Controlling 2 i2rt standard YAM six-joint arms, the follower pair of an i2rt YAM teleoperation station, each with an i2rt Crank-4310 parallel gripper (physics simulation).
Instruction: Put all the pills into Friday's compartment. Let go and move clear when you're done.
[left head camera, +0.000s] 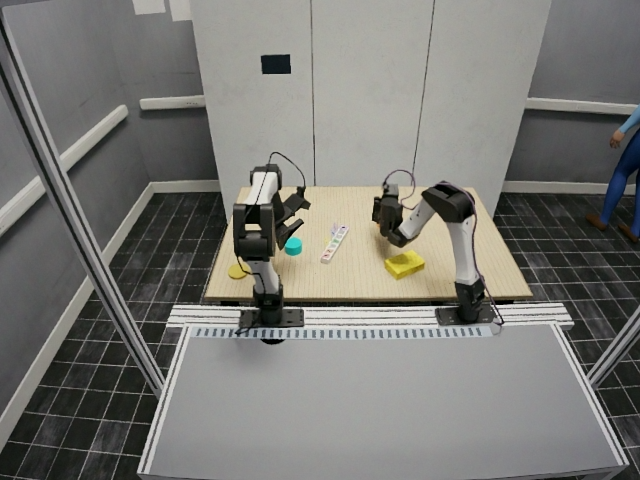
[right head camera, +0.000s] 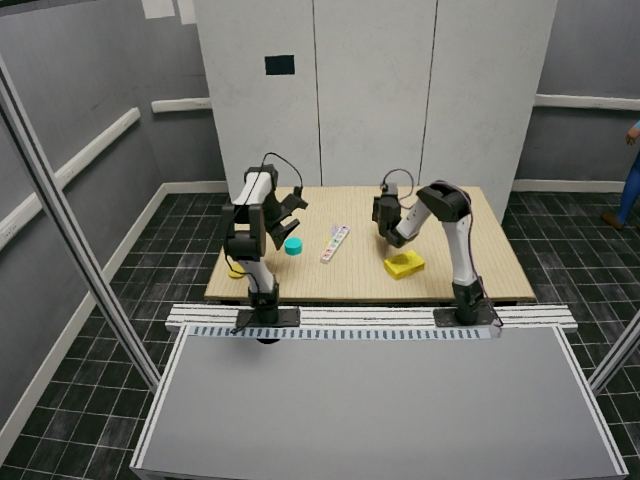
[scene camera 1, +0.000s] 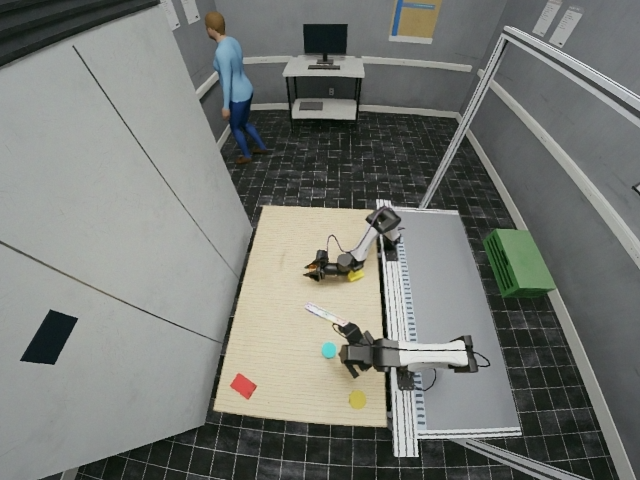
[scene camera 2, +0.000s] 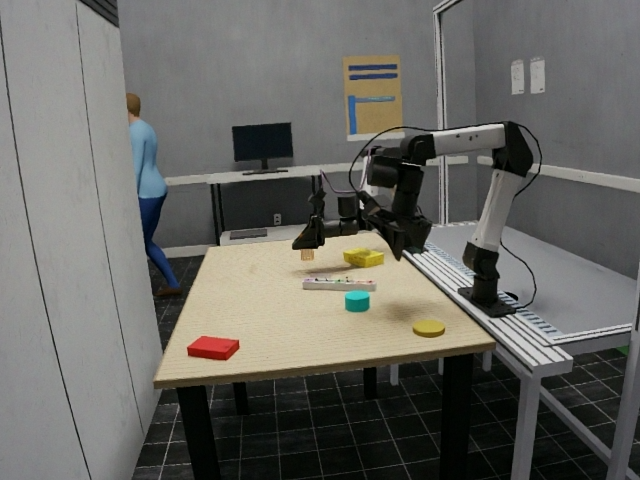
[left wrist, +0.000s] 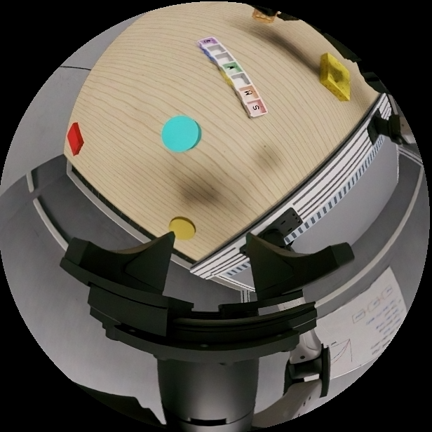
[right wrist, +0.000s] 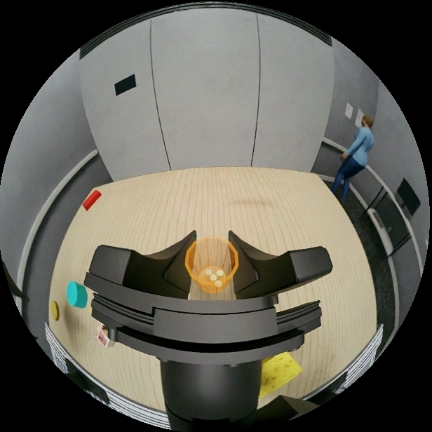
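Observation:
The orange cup is between the fingers of my right gripper, which is shut on it and holds it upright, low over the table. Several pale pills lie in its bottom. The white weekly pill organizer lies flat at mid-table. In the left wrist view its Friday compartment, beside the purple end lid, stands open; two other compartments are open, and the green, orange and pink lids are shut. My left gripper is open and empty, raised on the organizer's left.
A teal cylinder stands left of the organizer. A yellow disc lies near the left front edge. A yellow sponge lies near the right arm. A red block lies at the far left corner.

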